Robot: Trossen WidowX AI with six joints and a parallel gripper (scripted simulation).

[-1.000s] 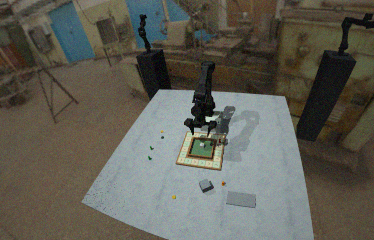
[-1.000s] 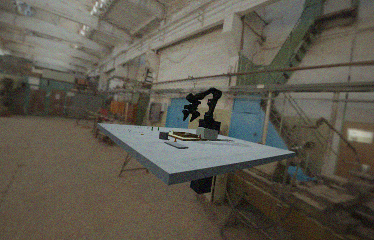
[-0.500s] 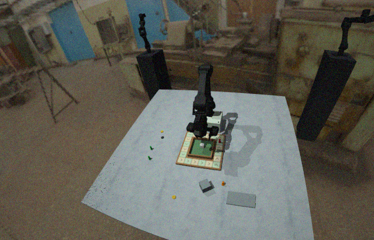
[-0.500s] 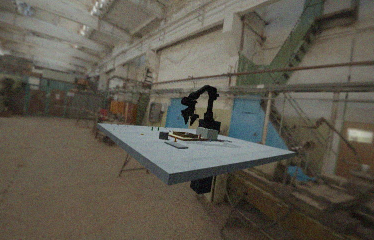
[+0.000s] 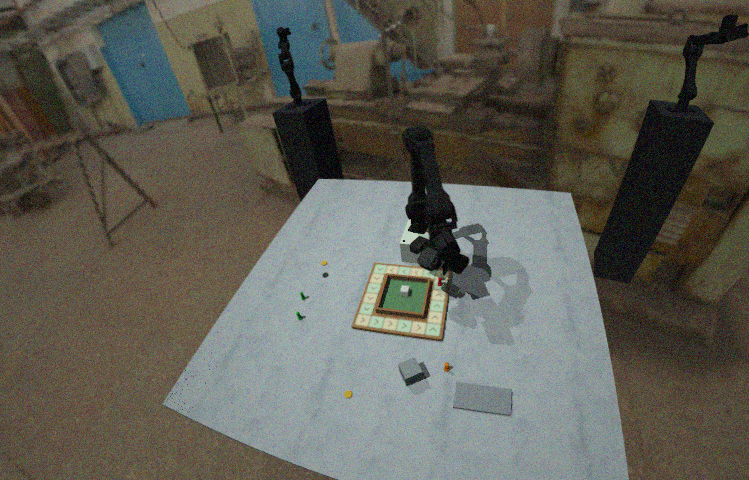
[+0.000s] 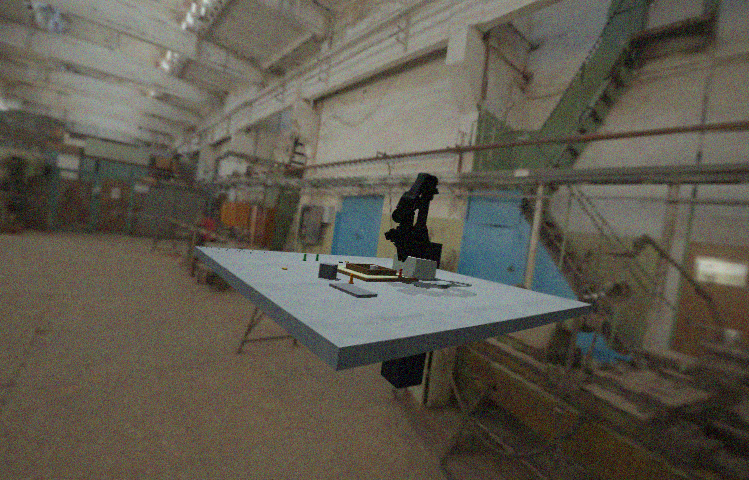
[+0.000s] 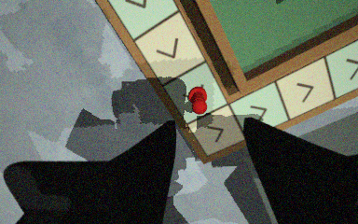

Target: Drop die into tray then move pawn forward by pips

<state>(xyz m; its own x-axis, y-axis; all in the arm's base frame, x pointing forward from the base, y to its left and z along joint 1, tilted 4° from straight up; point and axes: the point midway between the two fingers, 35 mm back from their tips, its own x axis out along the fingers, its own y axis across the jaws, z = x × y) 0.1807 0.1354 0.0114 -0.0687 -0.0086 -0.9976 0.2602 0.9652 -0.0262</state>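
The red pawn is 5 cm below my gripper tip. Round my gripper tip: green dice tray: 9 cm to the right, 9 cm ahead, 7 cm below; orange pawn: 28 cm ahead, 12 cm to the left, 6 cm below; white die: 9 cm to the right, 7 cm ahead, 5 cm below.
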